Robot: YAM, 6 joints.
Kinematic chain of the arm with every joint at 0, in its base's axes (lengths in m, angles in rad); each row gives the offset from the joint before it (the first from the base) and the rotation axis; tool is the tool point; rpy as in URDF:
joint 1: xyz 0 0 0.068 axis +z
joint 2: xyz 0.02 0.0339 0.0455 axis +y
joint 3: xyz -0.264 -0.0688 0 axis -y
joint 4: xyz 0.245 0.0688 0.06 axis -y
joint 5: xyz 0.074 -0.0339 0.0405 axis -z
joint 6: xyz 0.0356 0 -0.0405 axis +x
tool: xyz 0 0 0 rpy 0 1.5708 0
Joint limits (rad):
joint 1: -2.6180..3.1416
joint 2: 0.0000..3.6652
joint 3: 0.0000..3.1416
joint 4: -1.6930..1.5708
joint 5: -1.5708..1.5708
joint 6: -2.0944..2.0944
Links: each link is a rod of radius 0.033 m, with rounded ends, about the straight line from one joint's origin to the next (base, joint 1, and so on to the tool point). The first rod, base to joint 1, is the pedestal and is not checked.
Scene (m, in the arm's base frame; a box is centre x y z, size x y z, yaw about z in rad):
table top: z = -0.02
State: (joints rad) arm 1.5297 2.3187 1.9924 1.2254 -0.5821 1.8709
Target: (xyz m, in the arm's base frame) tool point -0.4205 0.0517 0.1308
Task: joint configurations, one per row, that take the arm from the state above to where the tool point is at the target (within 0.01 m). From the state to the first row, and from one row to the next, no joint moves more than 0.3 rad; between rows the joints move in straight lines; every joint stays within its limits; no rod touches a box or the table.
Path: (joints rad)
1: 1.8157 2.2960 1.7979 1.2360 -0.6230 1.8709
2: 2.1017 2.2734 1.6034 1.2465 -0.6638 1.8709
3: 2.3877 2.2507 1.4089 1.2571 -0.7047 1.8709
4: 2.6737 2.2280 1.2144 1.2676 -0.7455 1.8709
5: 2.9597 2.2054 1.0199 1.2782 -0.7864 1.8709

